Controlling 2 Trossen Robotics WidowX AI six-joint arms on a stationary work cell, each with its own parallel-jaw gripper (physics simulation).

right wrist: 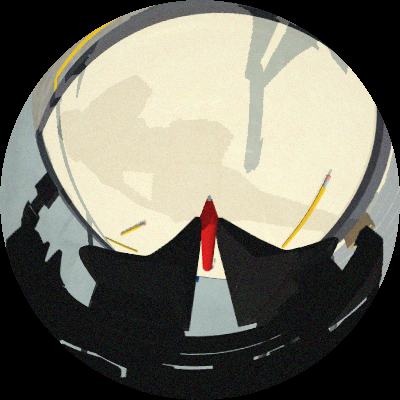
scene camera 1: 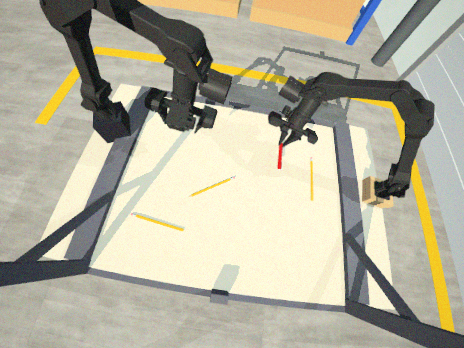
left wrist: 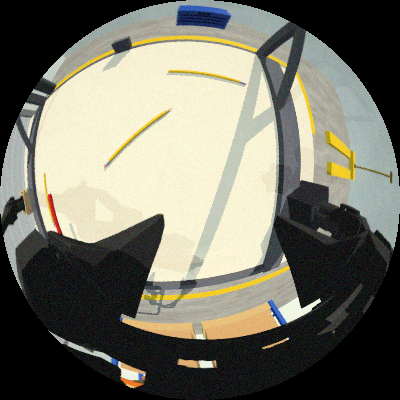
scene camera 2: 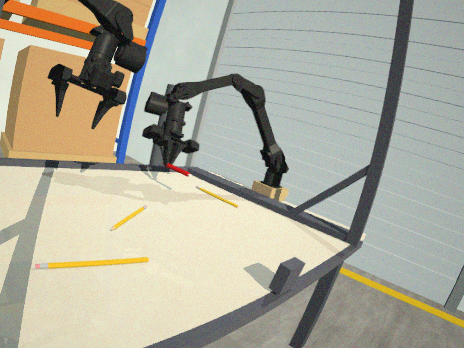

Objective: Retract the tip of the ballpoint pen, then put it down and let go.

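Pixels of known places: left gripper, fingertip midpoint: (right wrist: 53,245) (left wrist: 222,220) (scene camera 2: 75,123); right gripper, fingertip midpoint: (right wrist: 207,222) (scene camera 1: 280,146) (left wrist: 60,232) (scene camera 2: 167,166); left arm's base at its link origin: (right wrist: 41,198) (scene camera 1: 107,113) (left wrist: 320,212); right arm's base at its link origin: (scene camera 1: 381,190) (scene camera 2: 271,185).
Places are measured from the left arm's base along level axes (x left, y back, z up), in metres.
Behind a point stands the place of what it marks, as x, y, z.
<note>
The red ballpoint pen (scene camera 1: 280,157) @[-0.309, -0.571, -0.023] (scene camera 2: 179,170) @[-0.316, -0.559, -0.026] (left wrist: 54,214) @[-0.302, -0.567, -0.027] (right wrist: 208,245) @[-0.278, -0.588, -0.023] is held near one end, and its shadow lies apart from it in scene camera 2, so it is off the table. In the right wrist view a small grey point shows at the pen's upper end; how far it sticks out is hard to tell. My right gripper (scene camera 1: 281,144) @[-0.260, -0.594, -0.032] (scene camera 2: 167,163) @[-0.260, -0.594, -0.032] (right wrist: 207,222) @[-0.260, -0.594, -0.032] is shut on the pen. My left gripper (scene camera 2: 76,122) @[-0.179, -0.251, 0.070] (left wrist: 222,220) @[-0.179, -0.251, 0.070] is open and empty, raised at the upper left in scene camera 2, away from the pen.
Three yellow pencils lie on the table: one pencil (scene camera 1: 312,180) @[-0.404, -0.703, -0.099] (scene camera 2: 217,197) @[-0.401, -0.699, -0.103] to the right of the pen, a second pencil (scene camera 1: 212,186) @[-0.331, -0.315, -0.099] (scene camera 2: 128,218) @[-0.336, -0.298, -0.101] (left wrist: 136,137) @[-0.327, -0.310, -0.101] in the middle, and a third pencil (scene camera 1: 159,223) @[-0.415, -0.111, -0.100] (scene camera 2: 92,263) @[-0.407, -0.097, -0.101] at the lower left. Dark frame rails edge the table.
</note>
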